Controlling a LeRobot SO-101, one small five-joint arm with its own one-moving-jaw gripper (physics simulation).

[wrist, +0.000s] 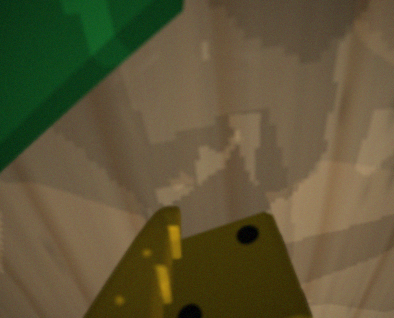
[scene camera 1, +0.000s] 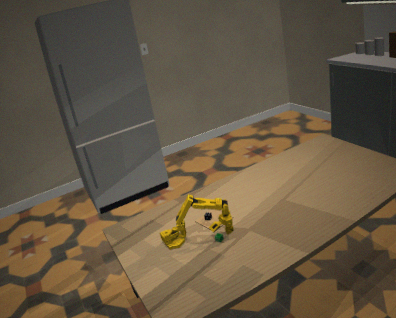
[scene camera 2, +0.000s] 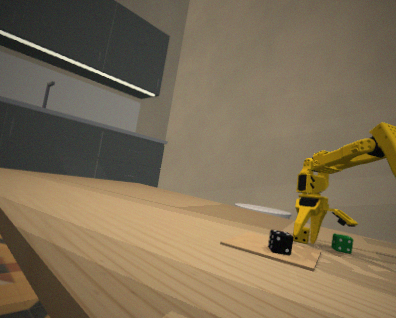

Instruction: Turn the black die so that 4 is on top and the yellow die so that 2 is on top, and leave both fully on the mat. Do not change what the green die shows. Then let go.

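Observation:
The black die (scene camera 1: 208,216) (scene camera 2: 280,242) rests on the thin mat (scene camera 2: 245,242); its top is too small to read. My gripper (scene camera 1: 228,232) (scene camera 2: 307,240) points down, low over the table, its jaws apart. The yellow die (scene camera 2: 301,235) (wrist: 240,275) is at the jaw tips, by the mat's far side in scene camera 2. In the wrist view, the notched fixed jaw (wrist: 145,275) overlaps its left side; the moving jaw is out of view. Two pips show on its visible face, which is cut off below. The green die (scene camera 1: 219,237) (scene camera 2: 342,243) (wrist: 60,60) sits on the table close by.
The wooden table (scene camera 1: 300,200) (scene camera 2: 125,240) carries the arm, whose base (scene camera 1: 173,238) stands to the left in scene camera 1. The wrist camera's mount (scene camera 1: 216,227) (scene camera 2: 345,218) sticks out beside the gripper, above table level. A fridge (scene camera 1: 100,100) stands beyond the table.

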